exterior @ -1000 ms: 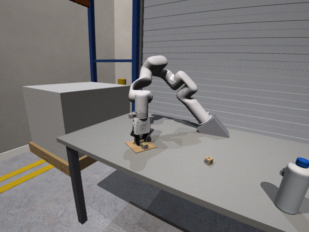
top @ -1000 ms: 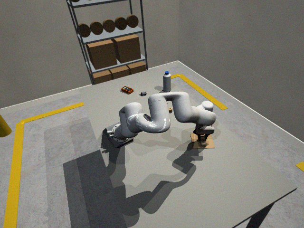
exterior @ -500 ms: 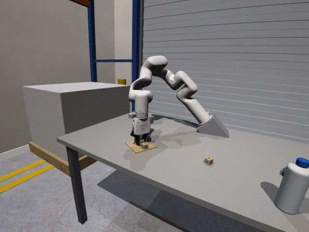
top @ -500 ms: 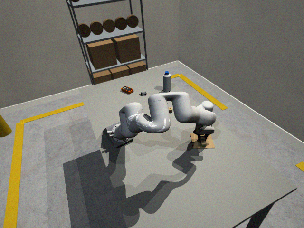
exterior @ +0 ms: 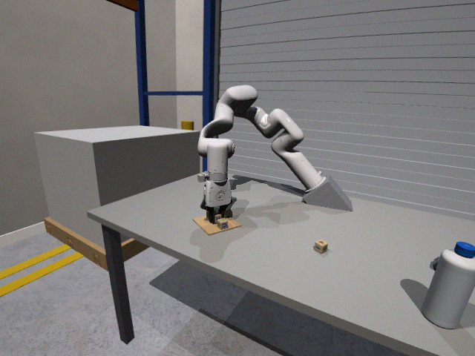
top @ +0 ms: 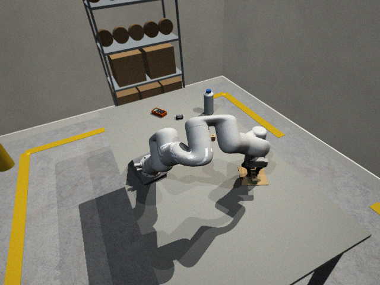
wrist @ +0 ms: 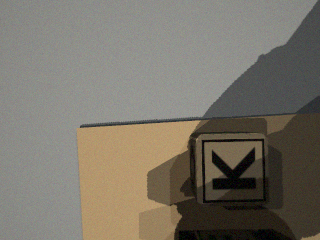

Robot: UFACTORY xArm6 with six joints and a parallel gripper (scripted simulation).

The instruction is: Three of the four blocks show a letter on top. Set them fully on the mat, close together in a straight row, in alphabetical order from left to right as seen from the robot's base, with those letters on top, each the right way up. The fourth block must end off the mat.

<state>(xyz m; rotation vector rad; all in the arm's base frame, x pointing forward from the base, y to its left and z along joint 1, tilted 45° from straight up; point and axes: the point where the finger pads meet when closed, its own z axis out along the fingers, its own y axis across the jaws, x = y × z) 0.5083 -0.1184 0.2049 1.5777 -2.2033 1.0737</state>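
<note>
My gripper is now 3 cm above the mat. Round my hand: orange meter 30 cm behind, 86 cm to the left, 1 cm below; then white bottle 5 cm ahead, 70 cm to the left, 6 cm above; then dark object 19 cm behind, 72 cm to the left, 2 cm below.
</note>
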